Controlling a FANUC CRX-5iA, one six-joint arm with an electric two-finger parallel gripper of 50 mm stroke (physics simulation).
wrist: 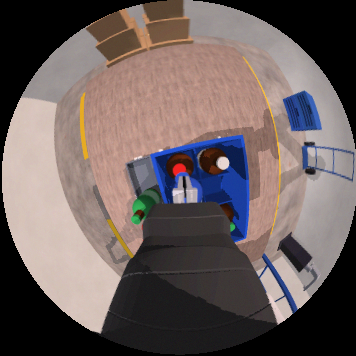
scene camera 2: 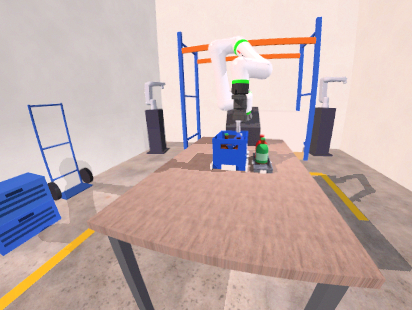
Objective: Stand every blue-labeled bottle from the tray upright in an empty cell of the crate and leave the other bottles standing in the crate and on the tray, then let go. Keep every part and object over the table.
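Frame: origin at the arm's base, x right, y ahead, z up, level; centimetres.
Seen in the pictures: gripper, between the fingertips: [wrist: 183, 182] [scene camera 2: 238, 132].
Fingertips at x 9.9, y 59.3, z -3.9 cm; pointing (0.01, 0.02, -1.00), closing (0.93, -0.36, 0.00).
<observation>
Pixels of each thing's top centre, then the offset from my fingertips to it. "pt": a spot on its surface instead. Level surfaces: height alone.
- blue crate, centre of its top: [wrist: 211, 208] [scene camera 2: 232, 134] dx +3.0, dy -8.3, dz -2.8 cm
- blue bottle, a spot on its surface: [wrist: 197, 189] pt dx +1.7, dy -3.6, dz -4.0 cm
- white cap, centre of its top: [wrist: 223, 162] dx +8.7, dy -0.5, dz -4.1 cm
- green cap, centre of its top: [wrist: 230, 227] dx +6.3, dy -17.6, dz -4.1 cm
- grey tray, centre of its top: [wrist: 147, 195] [scene camera 2: 261, 159] dx -15.3, dy -4.3, dz -17.8 cm
- green bottle, centre of its top: [wrist: 135, 220] [scene camera 2: 263, 137] dx -15.5, dy -5.8, dz -4.4 cm
- wooden table, height of its surface: dz -20.4 cm
The blue crate [scene camera 2: 229, 154] [wrist: 246, 195] stands on the table. In the wrist view a blue bottle [wrist: 197, 189] stands in its middle-left cell, partly hidden by my fingers. Brown bottles stand in other cells: one with a red cap [wrist: 179, 162], one with a white cap [wrist: 212, 160], and one near a green cap [wrist: 227, 212], partly hidden. The middle-right cell looks empty. My gripper [scene camera 2: 238, 131] [wrist: 183, 182] is shut with nothing between its fingers, over the blue bottle. The grey tray [scene camera 2: 263, 169] [wrist: 139, 175] beside the crate bears a green bottle [scene camera 2: 261, 153] [wrist: 144, 202] and a red one [scene camera 2: 262, 138].
The wooden table [scene camera 2: 225, 215] [wrist: 165, 95] bears the crate and tray near the robot's base. A blue and orange rack frame [scene camera 2: 181, 90] stands behind the arm. A blue hand truck [scene camera 2: 56, 146] [wrist: 332, 159] and a blue cabinet [scene camera 2: 25, 210] [wrist: 302, 111] stand on the floor.
</observation>
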